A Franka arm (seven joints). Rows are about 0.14 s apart.
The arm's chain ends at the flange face. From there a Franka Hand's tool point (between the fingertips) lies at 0.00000 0.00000 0.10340 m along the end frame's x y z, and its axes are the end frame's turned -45 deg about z.
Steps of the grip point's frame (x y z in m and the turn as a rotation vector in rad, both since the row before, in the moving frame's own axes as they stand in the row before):
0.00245 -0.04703 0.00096 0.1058 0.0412 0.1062
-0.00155 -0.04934 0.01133 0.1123 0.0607 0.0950
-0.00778 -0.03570 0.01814 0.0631 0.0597 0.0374
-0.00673 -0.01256 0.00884 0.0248 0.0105 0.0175
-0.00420 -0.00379 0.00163 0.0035 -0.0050 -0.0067
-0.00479 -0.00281 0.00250 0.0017 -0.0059 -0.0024
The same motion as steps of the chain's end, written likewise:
-0.02739 -0.02403 0.00163 0.1039 -0.0457 0.1062
-0.03283 -0.02102 0.01217 0.1223 -0.0365 0.0950
-0.03066 -0.01077 0.01853 0.0868 -0.0024 0.0374
-0.01262 -0.00153 0.00888 0.0250 -0.0101 0.0175
-0.00503 0.00018 0.00163 -0.0011 -0.0060 -0.0067
-0.00482 0.00109 0.00250 -0.0030 -0.0054 -0.0024

